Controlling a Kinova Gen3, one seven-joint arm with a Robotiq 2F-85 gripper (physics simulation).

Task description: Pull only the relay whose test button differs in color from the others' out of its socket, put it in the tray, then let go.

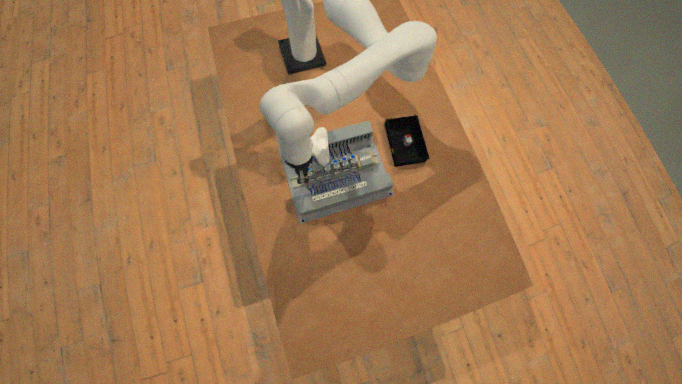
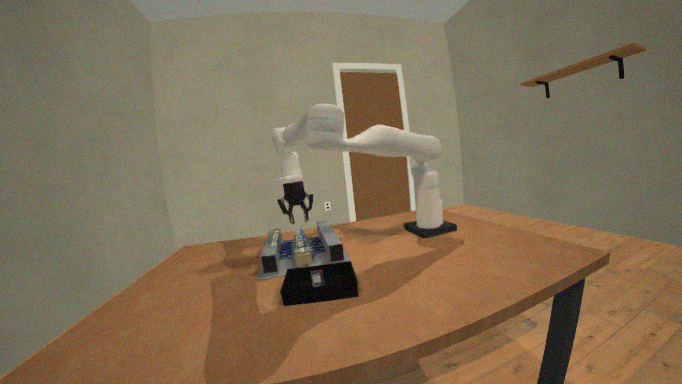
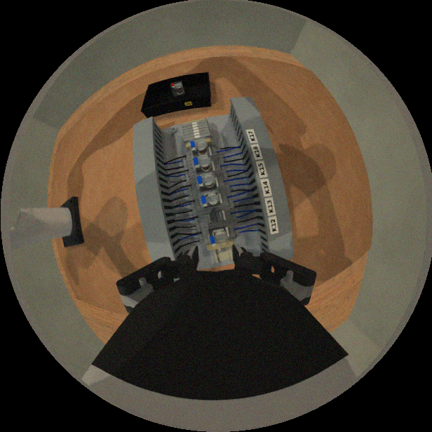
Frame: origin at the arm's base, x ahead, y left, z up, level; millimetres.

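Where they show: gripper, fingertip midpoint: [image 2: 299, 223]; arm's base, link origin: [image 1: 304, 51] [image 2: 428, 224].
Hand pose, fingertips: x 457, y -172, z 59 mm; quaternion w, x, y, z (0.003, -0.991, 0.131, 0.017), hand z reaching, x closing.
Note:
Things, the pixels of their top centre, and the offset from my fingertips.
- relay with the red test button, top centre: [image 2: 316, 271] [image 1: 409, 138] 34 mm down, 17 mm ahead, 364 mm left
- black tray, top centre: [image 2: 318, 275] [image 1: 407, 138] 46 mm down, 12 mm ahead, 363 mm left
The relay with the red test button [image 1: 408, 140] [image 2: 317, 278] [image 3: 177, 89] lies inside the black tray [image 1: 421, 156] [image 2: 320, 296] [image 3: 151, 106]. Several relays with blue buttons stand in the socket row; one of them [image 3: 212, 199] is beside the empty socket [image 3: 216, 216] at K13, and another [image 3: 219, 235] is at K12. My gripper [image 1: 302, 182] [image 2: 299, 222] [image 3: 215, 251] is partly open, with nothing between its fingers. It points down above the K12 end of the row, apart from the relays and away from the tray.
The grey panel [image 1: 345, 200] [image 2: 330, 242] [image 3: 145, 175] has raised slotted wire ducts on both sides of the row, with blue and black wires between. Labels K12 to K17 run along one duct. The tray stands beyond the K17 end. The arm's base [image 1: 296, 64] [image 2: 431, 230] stands on the table.

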